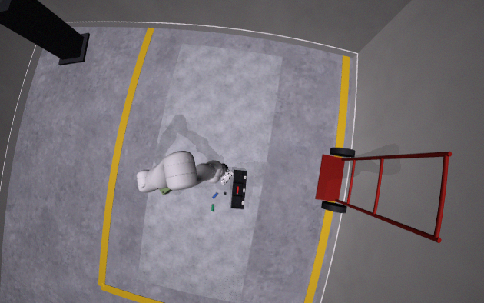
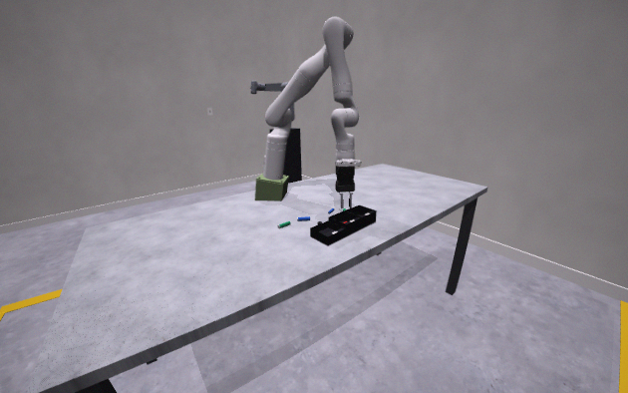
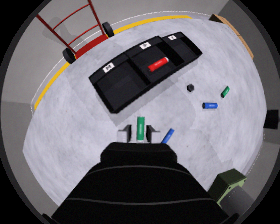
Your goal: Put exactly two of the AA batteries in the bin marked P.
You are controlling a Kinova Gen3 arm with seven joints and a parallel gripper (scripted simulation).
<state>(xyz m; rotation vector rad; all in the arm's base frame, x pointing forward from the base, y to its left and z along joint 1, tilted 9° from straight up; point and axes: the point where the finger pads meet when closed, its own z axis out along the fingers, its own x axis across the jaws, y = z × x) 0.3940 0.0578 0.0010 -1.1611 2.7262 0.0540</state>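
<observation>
My gripper is now 12 cm to the left of the black bin, 8 cm short of it and 2 cm above it. Also, from my hand: small dark thing: 15 cm to the right, 4 cm below, 1 cm behind; red battery: 12 cm to the right, 7 cm ahead, 3 cm below.
</observation>
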